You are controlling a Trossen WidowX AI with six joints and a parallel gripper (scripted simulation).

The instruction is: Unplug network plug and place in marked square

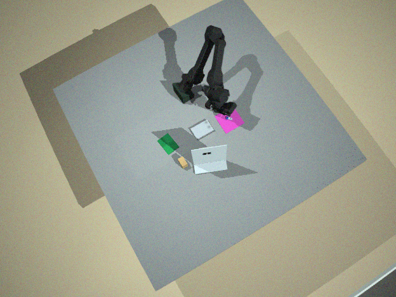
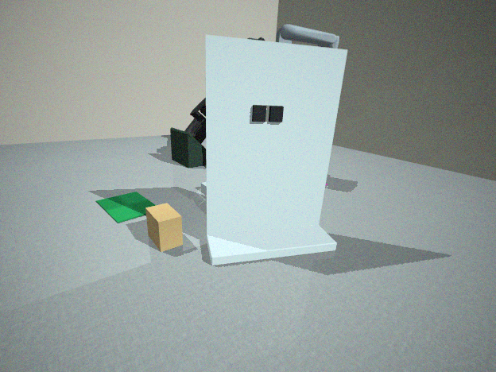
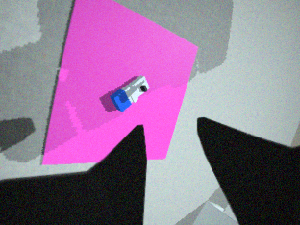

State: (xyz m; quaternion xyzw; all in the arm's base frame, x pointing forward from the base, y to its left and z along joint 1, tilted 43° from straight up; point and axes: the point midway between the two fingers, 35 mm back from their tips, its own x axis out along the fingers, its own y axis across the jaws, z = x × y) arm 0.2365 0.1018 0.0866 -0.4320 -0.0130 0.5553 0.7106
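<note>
Right now my gripper tip is 5 cm above the network plug and 1 cm to the right of it. Round my gripper tip: tan block 33 cm to the right, 12 cm ahead, 4 cm below; then panel 20 cm to the right, 18 cm ahead, 6 cm above; then magenta square 6 cm below, 1 cm to the left, 1 cm ahead.
</note>
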